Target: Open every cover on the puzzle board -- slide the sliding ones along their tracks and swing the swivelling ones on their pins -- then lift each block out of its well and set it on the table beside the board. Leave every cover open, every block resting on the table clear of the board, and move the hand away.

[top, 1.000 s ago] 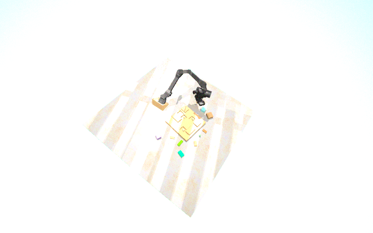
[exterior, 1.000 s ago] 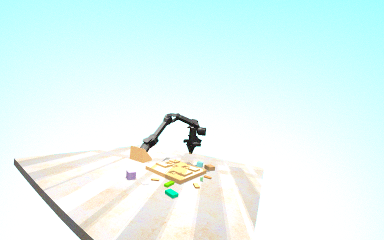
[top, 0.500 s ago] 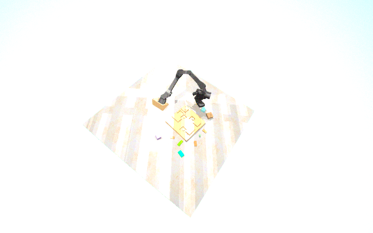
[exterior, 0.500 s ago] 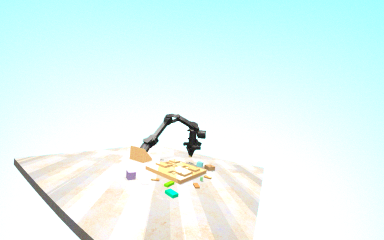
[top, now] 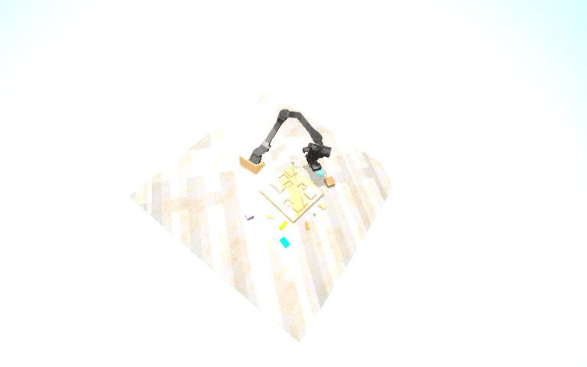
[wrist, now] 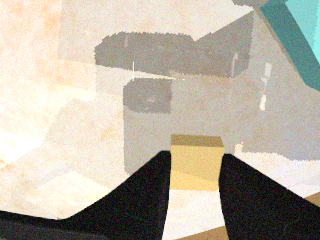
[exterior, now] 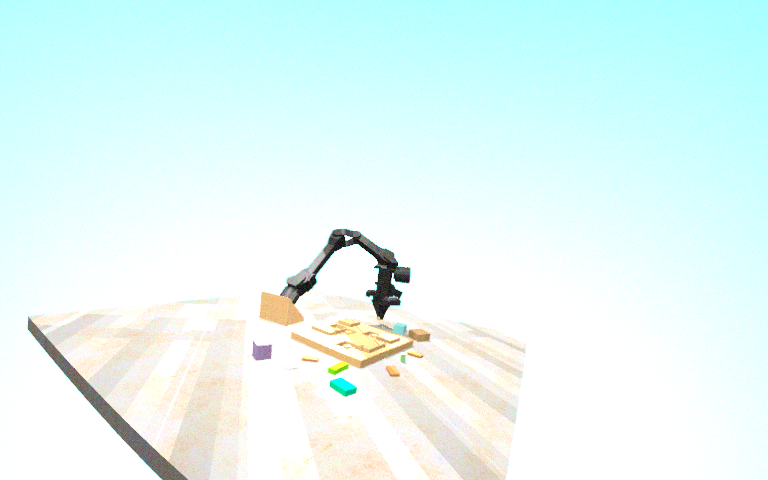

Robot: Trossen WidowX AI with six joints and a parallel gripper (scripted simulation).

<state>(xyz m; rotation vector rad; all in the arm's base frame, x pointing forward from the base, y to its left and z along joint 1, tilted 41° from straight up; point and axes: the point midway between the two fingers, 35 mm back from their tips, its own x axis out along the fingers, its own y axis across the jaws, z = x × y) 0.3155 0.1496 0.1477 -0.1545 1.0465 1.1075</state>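
The tan puzzle board lies 210 mm to the right of my gripper tip and 20 mm below it. From my gripper tip the other things lie so: light cyan block (90 mm ahead, 10 mm to the left, 20 mm below); purple cube (140 mm behind, 520 mm to the right, 20 mm below); bright green bar (70 mm ahead, 450 mm to the right, 30 mm below).
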